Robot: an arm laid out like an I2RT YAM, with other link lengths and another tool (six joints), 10 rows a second.
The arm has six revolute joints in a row. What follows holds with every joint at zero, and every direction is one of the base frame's.
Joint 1 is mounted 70.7 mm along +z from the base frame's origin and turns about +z.
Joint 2 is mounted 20 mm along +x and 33.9 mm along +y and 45.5 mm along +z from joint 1 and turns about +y.
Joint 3 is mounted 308.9 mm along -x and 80.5 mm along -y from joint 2 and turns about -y.
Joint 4 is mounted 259.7 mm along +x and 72.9 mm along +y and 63.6 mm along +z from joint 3 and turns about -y.
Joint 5 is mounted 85.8 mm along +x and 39.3 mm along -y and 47 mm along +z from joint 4 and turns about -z.
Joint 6 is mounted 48.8 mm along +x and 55.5 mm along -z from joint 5 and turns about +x.
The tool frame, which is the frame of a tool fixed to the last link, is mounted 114 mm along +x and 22 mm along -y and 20 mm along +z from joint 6; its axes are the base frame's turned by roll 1.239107, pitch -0.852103 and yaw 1.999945 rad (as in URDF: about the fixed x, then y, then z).
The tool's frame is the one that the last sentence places.
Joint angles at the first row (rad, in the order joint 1, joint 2, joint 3, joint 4, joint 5, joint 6):
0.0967 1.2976 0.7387 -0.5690 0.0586 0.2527
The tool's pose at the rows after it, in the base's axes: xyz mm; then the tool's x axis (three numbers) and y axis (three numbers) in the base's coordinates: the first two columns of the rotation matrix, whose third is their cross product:
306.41 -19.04 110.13 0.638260 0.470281 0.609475 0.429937 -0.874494 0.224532
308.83 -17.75 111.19 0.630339 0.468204 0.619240 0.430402 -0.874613 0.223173
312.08 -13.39 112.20 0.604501 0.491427 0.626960 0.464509 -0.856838 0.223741
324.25 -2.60 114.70 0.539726 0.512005 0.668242 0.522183 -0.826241 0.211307
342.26 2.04 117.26 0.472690 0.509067 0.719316 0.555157 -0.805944 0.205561
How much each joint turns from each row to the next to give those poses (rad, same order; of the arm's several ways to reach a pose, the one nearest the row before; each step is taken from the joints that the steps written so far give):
0.0000 0.0000 0.0000 0.0088 -0.0016 0.0000
0.0000 0.0000 0.0000 0.0111 -0.0064 -0.0003
0.0000 0.0004 0.0000 0.0114 -0.0218 -0.0359
-0.0095 0.0106 -0.0004 0.0530 -0.0717 -0.0614
-0.0317 0.0287 0.0004 0.0832 -0.0790 -0.0535

